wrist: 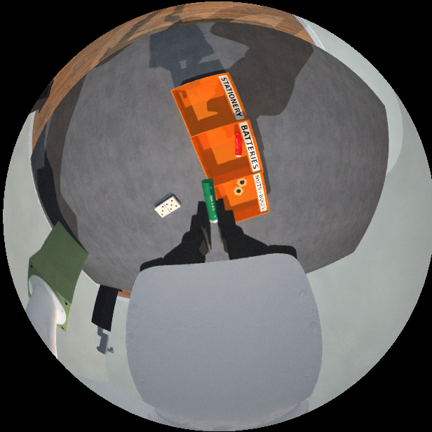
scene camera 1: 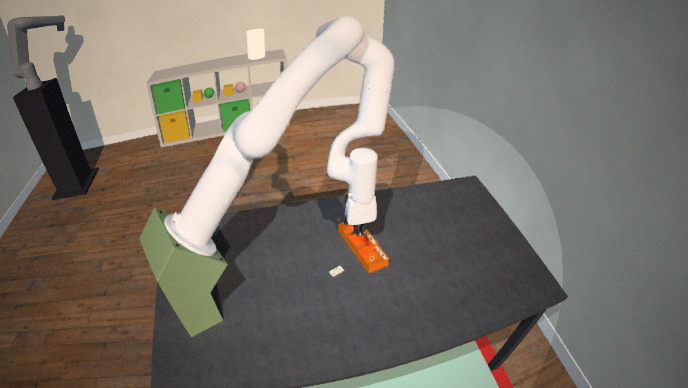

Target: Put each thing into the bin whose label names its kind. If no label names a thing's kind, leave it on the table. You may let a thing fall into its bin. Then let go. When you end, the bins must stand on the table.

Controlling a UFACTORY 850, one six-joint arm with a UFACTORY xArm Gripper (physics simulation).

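My gripper [scene camera 1: 359,234] [wrist: 212,211] is shut on a green battery, pointing down above the joined orange bins. The battery [wrist: 209,192] sticks out past the fingertips; it is hard to make out in the scene view. In the wrist view the bins are labelled STATIONERY [wrist: 231,97], BATTERIES [wrist: 250,147] and NUTS+BOLTS [wrist: 261,192]. A red battery [wrist: 238,144] [scene camera 1: 366,242] lies in the BATTERIES bin. Two brass nuts [wrist: 240,186] [scene camera 1: 372,258] lie in the NUTS+BOLTS bin. No thing shows in the visible part of the STATIONERY bin. A white domino [scene camera 1: 336,271] [wrist: 167,205] lies on the table beside the bins.
The bins stand on the dark table [scene camera 1: 440,260] [wrist: 320,165]. The green arm base [scene camera 1: 187,280] [wrist: 57,257] is at the table's left end in the scene view. A shelf unit [scene camera 1: 220,60] stands by the far wall, and a dark pedestal [scene camera 1: 52,135] stands at the left.
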